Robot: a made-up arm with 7 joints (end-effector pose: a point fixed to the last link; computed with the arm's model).
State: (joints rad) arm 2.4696 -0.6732 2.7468 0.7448 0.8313 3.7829 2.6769
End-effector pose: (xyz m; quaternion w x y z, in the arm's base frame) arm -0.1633 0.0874 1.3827 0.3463 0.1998 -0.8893 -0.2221
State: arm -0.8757 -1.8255 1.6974 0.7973 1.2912 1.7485 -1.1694
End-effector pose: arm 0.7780 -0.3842 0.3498 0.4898 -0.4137 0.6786 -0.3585
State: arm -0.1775 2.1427 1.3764 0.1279 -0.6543 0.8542 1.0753
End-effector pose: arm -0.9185 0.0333 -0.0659 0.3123 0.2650 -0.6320 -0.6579
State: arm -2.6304 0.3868 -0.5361 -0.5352 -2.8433 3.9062 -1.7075
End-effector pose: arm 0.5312 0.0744 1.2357 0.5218 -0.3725 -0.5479 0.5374
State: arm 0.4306 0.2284 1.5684 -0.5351 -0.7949 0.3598 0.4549
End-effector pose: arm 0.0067 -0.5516 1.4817 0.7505 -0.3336 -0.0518 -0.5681
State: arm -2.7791 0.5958 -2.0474 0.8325 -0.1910 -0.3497 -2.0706
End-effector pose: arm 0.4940 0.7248 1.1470 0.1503 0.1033 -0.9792 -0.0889
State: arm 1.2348 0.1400 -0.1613 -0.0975 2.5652 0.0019 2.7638
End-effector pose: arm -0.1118 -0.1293 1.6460 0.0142 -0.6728 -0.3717 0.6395
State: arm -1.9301 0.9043 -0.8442 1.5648 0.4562 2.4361 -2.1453
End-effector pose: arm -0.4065 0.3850 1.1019 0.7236 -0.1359 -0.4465 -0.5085
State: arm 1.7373 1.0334 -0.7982 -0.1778 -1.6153 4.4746 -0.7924
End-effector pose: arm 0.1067 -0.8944 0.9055 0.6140 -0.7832 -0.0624 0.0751
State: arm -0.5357 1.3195 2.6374 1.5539 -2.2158 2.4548 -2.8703
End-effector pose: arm -0.5665 0.3349 0.1697 0.1496 0.7806 0.6032 -0.0667
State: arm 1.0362 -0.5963 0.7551 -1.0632 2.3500 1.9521 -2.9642
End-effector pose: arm 0.3602 -0.0095 1.4141 0.4870 -0.2226 0.2834 -0.7956
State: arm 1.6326 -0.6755 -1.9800 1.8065 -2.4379 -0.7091 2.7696
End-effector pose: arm 0.7186 0.2005 1.0178 0.3637 -0.3752 -0.0374 0.8518
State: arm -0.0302 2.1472 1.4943 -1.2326 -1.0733 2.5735 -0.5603
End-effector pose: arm -0.3691 -0.5671 0.1994 0.4729 0.6716 0.5695 0.0306
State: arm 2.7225 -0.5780 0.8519 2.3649 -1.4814 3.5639 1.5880
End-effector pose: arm -0.4172 -0.0934 0.5872 0.0068 -0.1532 0.3197 -0.9350
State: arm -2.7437 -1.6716 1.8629 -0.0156 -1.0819 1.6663 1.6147
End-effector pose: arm -1.0432 -0.1490 0.4951 0.1502 -0.6199 -0.3665 0.6774
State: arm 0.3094 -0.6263 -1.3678 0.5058 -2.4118 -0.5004 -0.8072
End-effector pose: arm 0.7944 -0.0313 1.3423 0.6798 0.0617 -0.5678 -0.4601
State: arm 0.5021 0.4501 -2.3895 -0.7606 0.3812 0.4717 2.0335
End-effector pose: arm -0.2318 0.1419 1.5002 0.2285 0.1312 0.2722 -0.9254
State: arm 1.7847 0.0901 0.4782 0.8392 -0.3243 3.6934 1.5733
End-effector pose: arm -0.0832 0.2477 1.3779 0.7202 0.6450 0.0442 0.2515
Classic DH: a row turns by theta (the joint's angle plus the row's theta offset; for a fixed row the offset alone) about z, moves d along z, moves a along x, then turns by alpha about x. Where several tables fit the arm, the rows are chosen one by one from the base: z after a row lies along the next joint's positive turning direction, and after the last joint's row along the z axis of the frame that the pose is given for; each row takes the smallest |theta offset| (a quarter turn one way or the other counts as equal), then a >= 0, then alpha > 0; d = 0 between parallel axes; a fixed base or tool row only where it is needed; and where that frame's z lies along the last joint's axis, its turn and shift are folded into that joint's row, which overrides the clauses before.
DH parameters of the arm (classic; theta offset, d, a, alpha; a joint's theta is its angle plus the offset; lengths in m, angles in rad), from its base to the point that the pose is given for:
joint 1: 0 0.551 0 1.5708
joint 2: 0 0.094 0 -1.5708
joint 3: 0 0.463 0.018 -1.5708
joint 4: 0 0.063 -0.03 1.5708
joint 5: 0 0.556 0 1.5708
joint 6: 1.5708 0.101 0.089 1.5708
joint 7: 0 0.012 0 0

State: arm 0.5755 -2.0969 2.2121 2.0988 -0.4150 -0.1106 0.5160
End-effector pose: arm 0.0482 0.5188 0.7427 0.3146 -0.2034 -0.7466 0.5498
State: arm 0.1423 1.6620 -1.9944 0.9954 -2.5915 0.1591 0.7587
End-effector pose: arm -0.7742 -0.7433 0.3959 0.3726 0.3020 -0.7827 -0.3967
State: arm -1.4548 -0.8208 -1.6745 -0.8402 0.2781 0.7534 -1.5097
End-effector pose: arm 0.4629 -0.5691 1.1246 0.6938 0.3455 0.3485 -0.5271
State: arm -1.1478 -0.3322 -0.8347 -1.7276 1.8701 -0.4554 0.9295
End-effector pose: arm 0.3509 0.3280 1.0442 0.3813 0.8639 -0.0238 0.3281
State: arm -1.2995 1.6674 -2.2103 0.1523 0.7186 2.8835 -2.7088
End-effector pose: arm -0.3931 0.8415 0.3734 0.2132 0.4301 0.6201 0.6205
